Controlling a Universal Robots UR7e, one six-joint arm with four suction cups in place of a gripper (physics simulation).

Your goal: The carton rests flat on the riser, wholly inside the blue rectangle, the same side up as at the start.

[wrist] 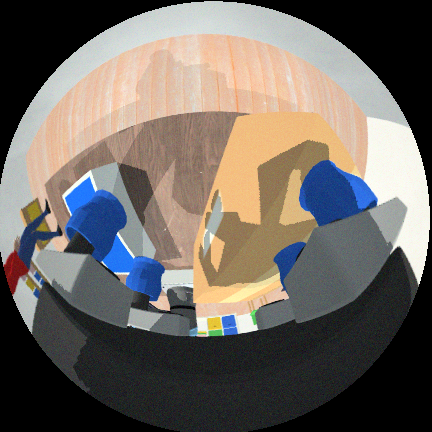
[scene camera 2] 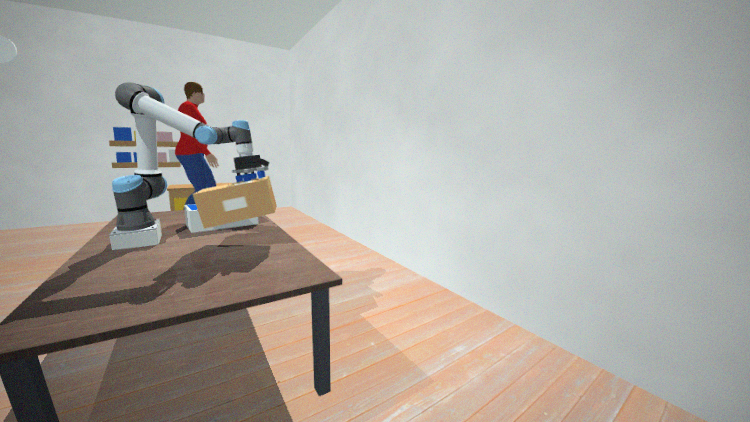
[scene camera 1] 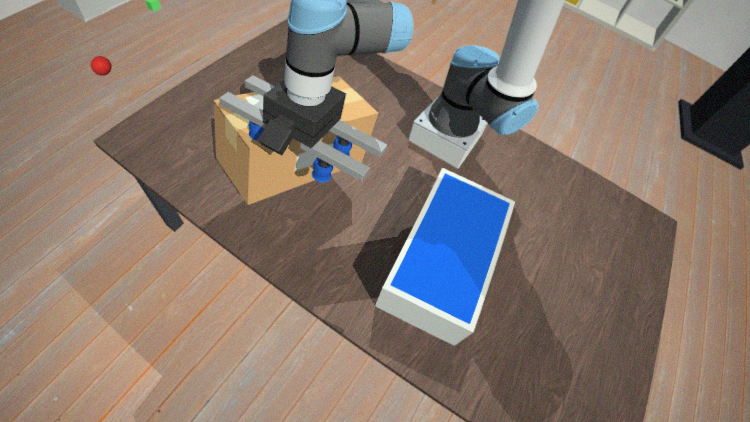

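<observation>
The brown carton hangs above the table, tilted, with its left end lower than its right in scene camera 2. My suction gripper holds it near one end of its top. In the wrist view two blue cups are at the carton and the other two stick out past its edge. The exact cup contact is hard to see. The white riser stands apart from the carton, with the blue rectangle on its top.
The dark wooden table carries the riser and the arm's white base. A person in red stands beyond the table. A red ball lies on the floor.
</observation>
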